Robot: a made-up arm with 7 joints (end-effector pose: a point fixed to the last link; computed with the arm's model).
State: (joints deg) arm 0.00 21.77 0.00 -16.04 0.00 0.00 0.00
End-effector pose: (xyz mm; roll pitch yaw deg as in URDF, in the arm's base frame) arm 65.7 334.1 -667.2 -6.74 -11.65 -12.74
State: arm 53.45 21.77 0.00 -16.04 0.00 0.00 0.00
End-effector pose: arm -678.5 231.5 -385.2 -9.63 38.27 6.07
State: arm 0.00 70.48 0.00 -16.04 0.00 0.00 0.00
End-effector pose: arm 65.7 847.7 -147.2 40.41 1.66 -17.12
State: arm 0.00 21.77 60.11 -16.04 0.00 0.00 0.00
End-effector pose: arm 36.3 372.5 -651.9 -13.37 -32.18 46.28
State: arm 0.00 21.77 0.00 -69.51 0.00 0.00 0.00
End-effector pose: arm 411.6 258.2 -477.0 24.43 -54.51 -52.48
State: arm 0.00 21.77 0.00 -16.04 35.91 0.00 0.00
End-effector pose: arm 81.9 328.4 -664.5 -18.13 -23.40 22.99
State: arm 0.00 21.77 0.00 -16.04 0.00 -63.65 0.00
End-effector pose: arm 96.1 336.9 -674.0 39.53 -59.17 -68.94
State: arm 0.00 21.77 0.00 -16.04 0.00 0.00 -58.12
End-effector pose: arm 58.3 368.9 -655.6 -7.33 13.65 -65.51
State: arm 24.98 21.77 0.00 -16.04 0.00 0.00 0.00
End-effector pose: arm -316.7 316.4 -618.4 -10.14 11.55 -4.07
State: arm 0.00 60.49 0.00 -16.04 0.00 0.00 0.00
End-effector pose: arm 65.7 781.8 -286.7 30.87 -1.29 -17.15
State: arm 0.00 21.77 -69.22 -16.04 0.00 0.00 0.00
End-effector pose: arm 37.7 287.5 -685.8 -23.88 5.69 -77.14
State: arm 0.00 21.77 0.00 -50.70 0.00 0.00 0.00
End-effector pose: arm 313.8 298.4 -577.7 6.85 -41.48 -32.25
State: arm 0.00 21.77 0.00 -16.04 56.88 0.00 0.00
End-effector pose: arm 91.5 329.7 -661.0 -28.02 -26.28 45.91
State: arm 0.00 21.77 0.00 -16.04 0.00 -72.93 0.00
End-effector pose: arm 100.5 336.2 -672.2 56.48 -60.98 -87.10
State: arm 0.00 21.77 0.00 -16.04 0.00 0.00 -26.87
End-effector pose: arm 57.8 349.7 -663.4 -4.05 0.08 -37.08
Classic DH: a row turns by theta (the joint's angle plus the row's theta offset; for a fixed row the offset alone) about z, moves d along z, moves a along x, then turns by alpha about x. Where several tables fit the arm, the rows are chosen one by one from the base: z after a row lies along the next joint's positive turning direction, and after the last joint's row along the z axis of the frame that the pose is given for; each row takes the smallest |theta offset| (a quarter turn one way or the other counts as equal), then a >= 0, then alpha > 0; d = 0 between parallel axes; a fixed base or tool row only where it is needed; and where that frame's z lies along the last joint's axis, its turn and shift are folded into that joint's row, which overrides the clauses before.
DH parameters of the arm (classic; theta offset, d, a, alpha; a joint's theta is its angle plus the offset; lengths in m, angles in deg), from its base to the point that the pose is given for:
base (fixed): 0 0.1574 -0.0084 -70
joint 1: 90 0.0165 0.0032 90
joint 2: 70 0.0237 -0.0167 -90
joint 3: -90 -0.4403 0.0201 -90
joint 4: 0 0.0286 -0.0789 90
joint 5: 0 -0.4225 0.0109 -90
joint 6: 0 0.0014 0.003 90
joint 7: -7.86 0.0342 -0.0253 -30.86
tool (fixed): 0.75 -0.0564 0 0

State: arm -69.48 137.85 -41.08 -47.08 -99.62 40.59 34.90
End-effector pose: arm -147.4 656.1 726.7 150.95 2.99 40.22
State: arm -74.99 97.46 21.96 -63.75 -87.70 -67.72 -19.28
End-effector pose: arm 108.7 586.0 755.8 178.68 60.25 21.37
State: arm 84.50 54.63 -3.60 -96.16 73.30 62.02 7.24
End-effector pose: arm -358.1 398.4 -221.3 -22.80 47.17 43.72
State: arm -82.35 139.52 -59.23 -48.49 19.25 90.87 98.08
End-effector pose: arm -127.1 727.7 639.9 -92.54 -43.49 -147.95
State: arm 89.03 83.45 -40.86 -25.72 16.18 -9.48 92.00
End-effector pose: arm -495.4 732.9 235.5 44.31 18.26 38.65
